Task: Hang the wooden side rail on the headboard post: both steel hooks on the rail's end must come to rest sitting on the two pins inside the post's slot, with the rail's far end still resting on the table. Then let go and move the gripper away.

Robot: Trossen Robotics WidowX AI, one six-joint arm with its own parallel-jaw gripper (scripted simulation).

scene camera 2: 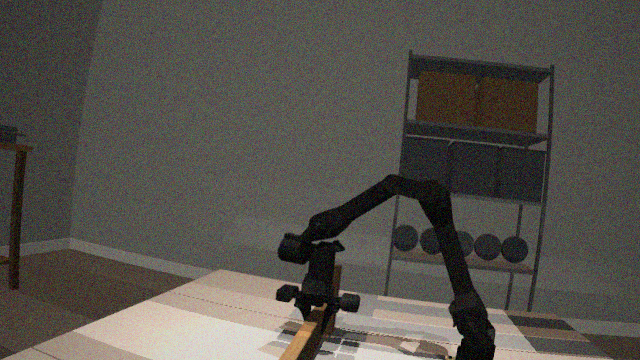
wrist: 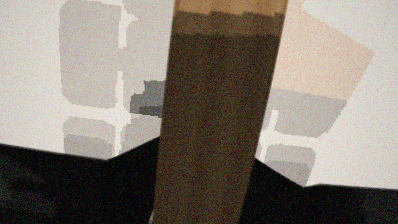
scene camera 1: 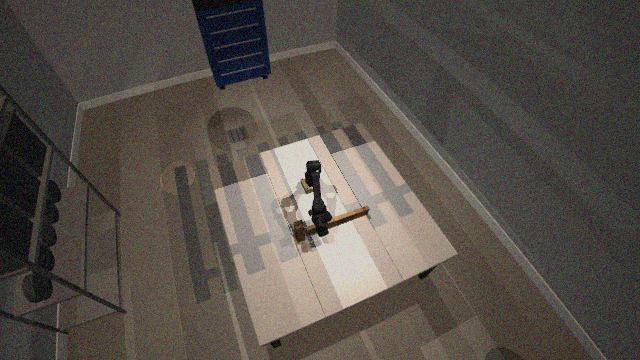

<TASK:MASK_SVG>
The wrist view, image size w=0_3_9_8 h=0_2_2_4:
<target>my gripper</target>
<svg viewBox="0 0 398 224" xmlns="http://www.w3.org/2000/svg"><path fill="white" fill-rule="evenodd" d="M239 224L398 224L398 189L366 188L323 183L303 187L279 172L274 171L257 158L254 158ZM160 136L108 160L0 143L0 224L149 224L154 205Z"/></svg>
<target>wooden side rail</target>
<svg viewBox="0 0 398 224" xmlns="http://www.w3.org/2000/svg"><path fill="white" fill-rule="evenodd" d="M175 0L166 68L152 224L239 224L275 73L275 64L280 48L288 0Z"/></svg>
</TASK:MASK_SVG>
